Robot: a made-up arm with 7 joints. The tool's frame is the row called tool. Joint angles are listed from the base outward.
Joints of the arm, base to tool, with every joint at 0 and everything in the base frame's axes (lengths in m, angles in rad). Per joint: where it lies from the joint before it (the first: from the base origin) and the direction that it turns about. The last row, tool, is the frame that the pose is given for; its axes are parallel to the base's.
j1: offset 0 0 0 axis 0 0.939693 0.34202
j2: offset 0 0 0 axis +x
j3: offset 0 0 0 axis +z
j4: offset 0.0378 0 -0.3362 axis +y
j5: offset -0.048 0 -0.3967 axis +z
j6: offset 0 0 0 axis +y
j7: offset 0 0 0 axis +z
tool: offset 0 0 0
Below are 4 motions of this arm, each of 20 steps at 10 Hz.
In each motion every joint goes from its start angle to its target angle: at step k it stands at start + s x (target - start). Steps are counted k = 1, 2, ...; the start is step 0. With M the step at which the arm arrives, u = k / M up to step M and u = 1 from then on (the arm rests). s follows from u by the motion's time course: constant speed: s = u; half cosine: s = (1 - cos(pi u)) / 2; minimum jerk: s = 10 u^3 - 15 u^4 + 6 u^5.
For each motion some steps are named. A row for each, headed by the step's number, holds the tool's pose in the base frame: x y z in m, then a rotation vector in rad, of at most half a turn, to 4 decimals.
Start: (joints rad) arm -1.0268 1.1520 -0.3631 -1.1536 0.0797 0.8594 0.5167
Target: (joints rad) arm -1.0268 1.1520 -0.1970 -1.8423 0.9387 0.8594 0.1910
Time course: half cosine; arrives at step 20
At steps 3, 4, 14, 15, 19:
3: 0.5852 0.2443 0.1654 0.7651 -1.3913 0.1503
4: 0.5819 0.2350 0.1715 0.7272 -1.4075 0.1293
14: 0.4797 0.0884 0.2529 0.1271 -1.6060 -0.3664
15: 0.4675 0.0775 0.2574 0.0810 -1.6151 -0.4193
19: 0.4373 0.0529 0.2659 -0.0236 -1.6310 -0.5491

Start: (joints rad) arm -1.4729 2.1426 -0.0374 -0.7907 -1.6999 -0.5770 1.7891
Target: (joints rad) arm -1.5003 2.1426 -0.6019 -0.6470 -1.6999 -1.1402 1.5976
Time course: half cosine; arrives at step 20
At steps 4, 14, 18, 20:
4: -0.0919 0.5041 0.4927 1.6696 -1.5349 0.0055
14: -0.0192 0.5673 0.4428 1.2795 -0.9212 -0.2801
18: -0.0064 0.5831 0.4256 1.1593 -0.7768 -0.3341
20: -0.0049 0.5852 0.4232 1.1426 -0.7579 -0.3407

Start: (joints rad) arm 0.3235 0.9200 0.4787 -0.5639 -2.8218 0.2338 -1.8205
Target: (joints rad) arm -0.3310 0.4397 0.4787 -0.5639 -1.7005 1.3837 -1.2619
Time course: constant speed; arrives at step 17
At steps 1, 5, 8, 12, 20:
1: 0.0244 0.6133 -0.3912 0.2481 -1.4932 1.4595
5: 0.1066 0.5648 -0.4465 -0.2791 -1.9202 1.6634
8: 0.1761 0.5209 -0.4769 -0.6845 -2.2188 1.7799
12: 0.2746 0.4523 -0.4999 1.0076 2.1604 -1.5698
20: 0.3985 0.3506 -0.4981 0.9793 1.7070 -1.0851

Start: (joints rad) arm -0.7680 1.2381 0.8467 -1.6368 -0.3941 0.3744 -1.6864
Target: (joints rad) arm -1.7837 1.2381 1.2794 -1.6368 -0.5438 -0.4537 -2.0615
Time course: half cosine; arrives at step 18
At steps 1, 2, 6, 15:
1: 0.1853 0.3793 0.3751 2.6874 0.0761 -0.0952
2: 0.1764 0.3798 0.3789 2.7023 0.0745 -0.0565
6: 0.0879 0.3895 0.3993 2.7951 0.0910 0.3466
15: -0.1152 0.4649 0.2992 2.3782 0.4162 1.5603

